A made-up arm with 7 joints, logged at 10 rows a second.
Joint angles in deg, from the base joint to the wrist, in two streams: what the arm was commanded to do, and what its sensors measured. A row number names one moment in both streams.
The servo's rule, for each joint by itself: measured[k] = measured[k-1] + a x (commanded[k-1-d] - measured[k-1]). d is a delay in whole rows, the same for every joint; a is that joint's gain. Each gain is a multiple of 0.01, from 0.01 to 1. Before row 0 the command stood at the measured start. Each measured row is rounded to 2 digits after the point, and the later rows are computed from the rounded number. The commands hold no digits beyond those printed.
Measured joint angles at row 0:
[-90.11 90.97 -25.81 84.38 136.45 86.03 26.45]
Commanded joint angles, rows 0 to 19:
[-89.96 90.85 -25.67 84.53 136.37 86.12 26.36]
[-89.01 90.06 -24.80 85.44 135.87 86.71 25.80]
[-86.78 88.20 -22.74 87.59 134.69 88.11 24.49]
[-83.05 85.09 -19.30 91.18 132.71 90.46 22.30]
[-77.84 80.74 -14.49 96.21 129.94 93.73 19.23]
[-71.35 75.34 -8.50 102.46 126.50 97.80 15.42]
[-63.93 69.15 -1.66 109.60 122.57 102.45 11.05]
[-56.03 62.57 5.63 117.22 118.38 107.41 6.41]
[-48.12 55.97 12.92 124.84 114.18 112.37 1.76]
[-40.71 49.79 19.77 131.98 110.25 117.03 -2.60]
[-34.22 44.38 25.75 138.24 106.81 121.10 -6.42]
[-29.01 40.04 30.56 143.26 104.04 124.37 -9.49]
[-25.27 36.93 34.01 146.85 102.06 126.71 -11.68]
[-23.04 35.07 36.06 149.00 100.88 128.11 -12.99]
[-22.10 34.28 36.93 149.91 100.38 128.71 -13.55]
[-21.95 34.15 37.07 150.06 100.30 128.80 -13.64]
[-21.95 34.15 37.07 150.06 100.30 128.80 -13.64]
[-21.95 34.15 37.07 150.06 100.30 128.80 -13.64]
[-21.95 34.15 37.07 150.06 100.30 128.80 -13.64]
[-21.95 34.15 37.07 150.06 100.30 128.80 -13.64]
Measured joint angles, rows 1 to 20:
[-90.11 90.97 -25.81 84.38 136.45 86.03 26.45]
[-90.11 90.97 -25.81 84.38 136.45 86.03 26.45]
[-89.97 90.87 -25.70 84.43 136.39 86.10 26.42]
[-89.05 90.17 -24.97 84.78 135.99 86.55 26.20]
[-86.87 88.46 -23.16 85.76 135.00 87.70 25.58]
[-83.20 85.53 -20.03 87.66 133.26 89.74 24.40]
[-78.05 81.36 -15.54 90.65 130.74 92.69 22.54]
[-71.62 76.12 -9.84 94.78 127.52 96.47 19.98]
[-64.24 70.06 -3.21 99.97 123.76 100.90 16.77]
[-56.36 63.54 3.95 106.01 119.67 105.72 13.04]
[-48.45 56.95 11.22 112.60 115.50 110.64 8.98]
[-41.02 50.72 18.15 119.38 111.51 115.37 4.81]
[-34.49 45.20 24.31 125.98 107.94 119.61 0.77]
[-29.23 40.71 29.37 132.03 104.98 123.13 -2.92]
[-25.43 37.42 33.13 137.22 102.76 125.78 -6.07]
[-23.14 35.38 35.50 141.34 101.33 127.50 -8.56]
[-22.14 34.42 36.66 144.34 100.61 128.40 -10.36]
[-21.96 34.19 36.99 146.34 100.37 128.70 -11.54]
[-21.95 34.16 37.05 147.64 100.32 128.77 -12.30]
[-21.95 34.15 37.07 148.49 100.30 128.79 -12.78]
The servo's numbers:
d 2
a 0.96 0.87 0.81 0.35 0.76 0.74 0.36

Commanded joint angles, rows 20 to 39:
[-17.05 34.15 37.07 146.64 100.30 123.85 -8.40]
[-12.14 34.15 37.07 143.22 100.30 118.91 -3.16]
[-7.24 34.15 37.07 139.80 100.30 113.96 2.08]
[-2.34 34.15 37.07 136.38 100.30 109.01 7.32]
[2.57 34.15 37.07 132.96 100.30 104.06 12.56]
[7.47 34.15 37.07 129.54 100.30 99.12 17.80]
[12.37 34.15 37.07 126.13 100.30 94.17 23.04]
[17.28 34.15 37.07 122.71 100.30 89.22 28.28]
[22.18 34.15 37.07 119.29 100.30 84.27 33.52]
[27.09 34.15 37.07 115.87 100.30 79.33 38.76]
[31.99 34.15 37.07 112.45 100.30 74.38 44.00]
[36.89 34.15 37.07 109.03 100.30 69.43 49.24]
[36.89 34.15 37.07 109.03 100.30 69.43 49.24]
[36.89 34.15 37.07 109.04 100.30 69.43 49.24]
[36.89 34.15 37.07 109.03 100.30 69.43 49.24]
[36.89 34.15 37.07 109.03 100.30 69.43 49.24]
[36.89 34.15 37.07 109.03 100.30 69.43 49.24]
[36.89 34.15 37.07 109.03 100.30 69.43 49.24]
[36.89 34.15 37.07 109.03 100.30 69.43 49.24]
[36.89 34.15 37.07 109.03 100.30 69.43 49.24]
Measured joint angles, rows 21 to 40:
[-21.95 34.15 37.07 149.04 100.30 128.80 -13.09]
[-21.95 34.15 37.07 149.40 100.30 128.80 -13.29]
[-17.25 34.15 37.07 148.43 100.30 125.14 -11.53]
[-12.34 34.15 37.07 146.61 100.30 120.53 -8.52]
[-7.44 34.15 37.07 144.23 100.30 115.67 -4.70]
[-2.54 34.15 37.07 141.48 100.30 110.74 -0.37]
[2.37 34.15 37.07 138.50 100.30 105.80 4.28]
[7.27 34.15 37.07 135.36 100.30 100.86 9.15]
[12.17 34.15 37.07 132.13 100.30 95.91 14.15]
[17.08 34.15 37.07 128.83 100.30 90.96 19.24]
[21.98 34.15 37.07 125.49 100.30 86.01 24.38]
[26.89 34.15 37.07 122.12 100.30 81.07 29.56]
[31.79 34.15 37.07 118.74 100.30 76.12 34.76]
[36.69 34.15 37.07 115.34 100.30 71.17 39.97]
[36.88 34.15 37.07 113.13 100.30 69.88 43.31]
[36.89 34.15 37.07 111.70 100.30 69.55 45.44]
[36.89 34.15 37.07 110.77 100.30 69.46 46.81]
[36.89 34.15 37.07 110.16 100.30 69.44 47.68]
[36.89 34.15 37.07 109.76 100.30 69.43 48.24]
[36.89 34.15 37.07 109.50 100.30 69.43 48.60]

